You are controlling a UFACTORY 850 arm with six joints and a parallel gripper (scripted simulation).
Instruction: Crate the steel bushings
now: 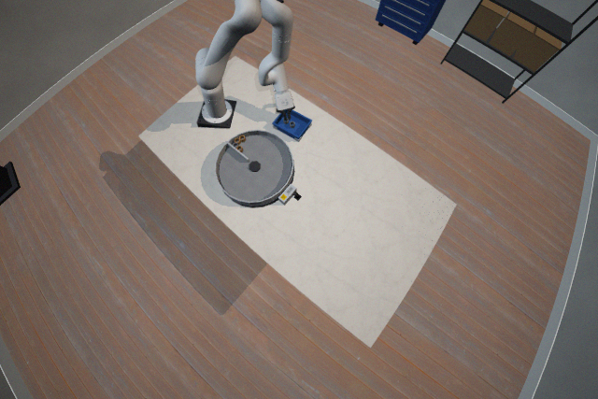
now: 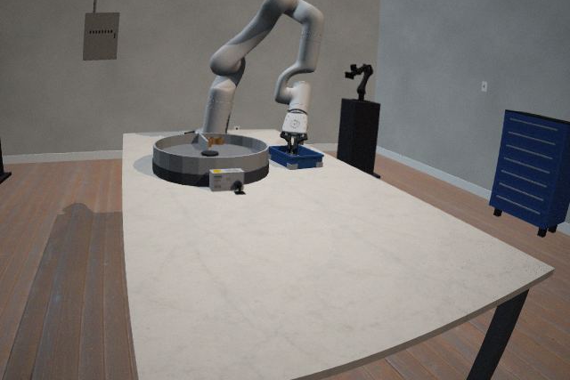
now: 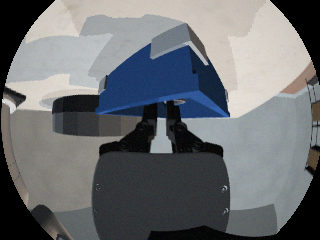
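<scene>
Right now the blue crate is 4 cm ahead of my hand and 3 cm below it. From my hand the other things lie so: round grey turning table (35 cm to the right, 11 cm ahead).
</scene>
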